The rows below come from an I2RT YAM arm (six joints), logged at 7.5 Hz.
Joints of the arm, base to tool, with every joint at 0 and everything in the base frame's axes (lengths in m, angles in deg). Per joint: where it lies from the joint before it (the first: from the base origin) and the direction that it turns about. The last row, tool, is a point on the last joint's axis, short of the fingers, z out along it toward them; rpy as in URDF.
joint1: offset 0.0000 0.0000 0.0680 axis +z
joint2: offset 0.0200 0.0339 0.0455 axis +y
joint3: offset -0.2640 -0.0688 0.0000 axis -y
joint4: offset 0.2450 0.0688 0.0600 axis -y
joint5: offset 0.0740 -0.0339 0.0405 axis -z
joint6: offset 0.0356 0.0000 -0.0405 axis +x
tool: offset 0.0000 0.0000 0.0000 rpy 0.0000 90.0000 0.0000
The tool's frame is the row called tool.
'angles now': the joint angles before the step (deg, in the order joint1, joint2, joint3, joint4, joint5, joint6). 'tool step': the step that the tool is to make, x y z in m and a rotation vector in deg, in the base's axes. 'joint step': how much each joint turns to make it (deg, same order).
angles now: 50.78, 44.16, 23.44, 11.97, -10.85, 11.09
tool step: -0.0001, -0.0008, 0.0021, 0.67, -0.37, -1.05
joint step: 0.07, -0.39, 0.04, 0.38, 1.09, 0.30
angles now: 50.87, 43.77, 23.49, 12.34, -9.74, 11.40
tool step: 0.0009, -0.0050, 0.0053, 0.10, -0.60, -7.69
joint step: 0.34, -1.54, 0.64, -1.66, 8.01, 0.68
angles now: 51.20, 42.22, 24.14, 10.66, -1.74, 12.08
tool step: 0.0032, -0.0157, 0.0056, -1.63, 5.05, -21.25
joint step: 0.06, -2.39, 3.02, -10.91, 20.48, 6.67
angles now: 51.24, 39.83, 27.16, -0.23, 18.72, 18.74
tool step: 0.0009, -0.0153, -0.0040, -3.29, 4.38, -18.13
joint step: -0.40, -0.53, 2.15, -11.39, 16.55, 7.31
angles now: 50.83, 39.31, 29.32, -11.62, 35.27, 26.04
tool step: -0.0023, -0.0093, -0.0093, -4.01, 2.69, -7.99
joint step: -0.22, -0.18, 0.19, -7.52, 7.23, 3.71
